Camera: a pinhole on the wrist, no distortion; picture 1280 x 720 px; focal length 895.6 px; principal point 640.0 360.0 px. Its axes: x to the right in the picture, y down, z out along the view. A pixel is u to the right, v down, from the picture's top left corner.
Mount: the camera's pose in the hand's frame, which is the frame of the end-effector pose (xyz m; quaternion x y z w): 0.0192 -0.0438 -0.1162 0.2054 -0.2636 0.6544 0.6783
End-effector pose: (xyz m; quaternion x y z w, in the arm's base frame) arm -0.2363 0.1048 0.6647 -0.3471 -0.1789 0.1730 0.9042
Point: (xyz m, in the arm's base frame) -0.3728 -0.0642 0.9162
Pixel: 605.6 693.0
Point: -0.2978 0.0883 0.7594
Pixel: 1197.0 597.9
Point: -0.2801 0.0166 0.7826
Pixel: 796.8 616.4
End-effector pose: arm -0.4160 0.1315 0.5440 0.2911 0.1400 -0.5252 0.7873
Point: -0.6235 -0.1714 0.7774
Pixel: 993.5 283.8
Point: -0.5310 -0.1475 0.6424
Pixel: 1024.8 50.1
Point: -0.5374 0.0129 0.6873
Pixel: 1124.5 460.9
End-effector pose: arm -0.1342 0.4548 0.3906 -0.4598 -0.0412 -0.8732 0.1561
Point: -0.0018 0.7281 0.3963
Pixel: 746.2 671.7
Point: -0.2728 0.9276 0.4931
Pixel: 96.7 219.3
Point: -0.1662 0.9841 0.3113
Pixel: 94.8 678.4
